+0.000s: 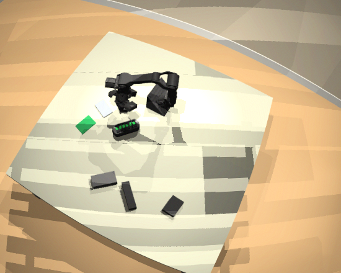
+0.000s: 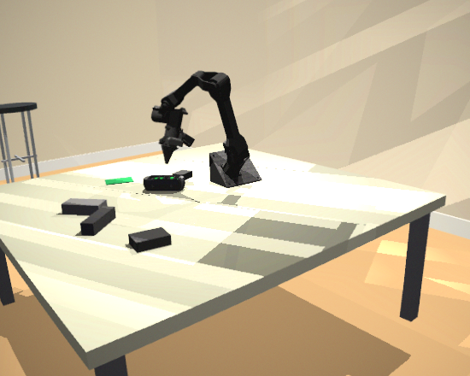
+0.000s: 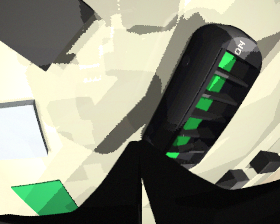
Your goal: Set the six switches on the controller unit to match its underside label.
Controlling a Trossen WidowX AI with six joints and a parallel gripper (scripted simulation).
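My gripper tip is now 8 cm past the dark block, 7 cm above it and 3 cm to the left of it. Also, from my gripper tip: pale grey module (13 cm to the right, 8 cm below, 1 cm behind); green flat plate (17 cm to the right, 13 cm ahead, 8 cm below).
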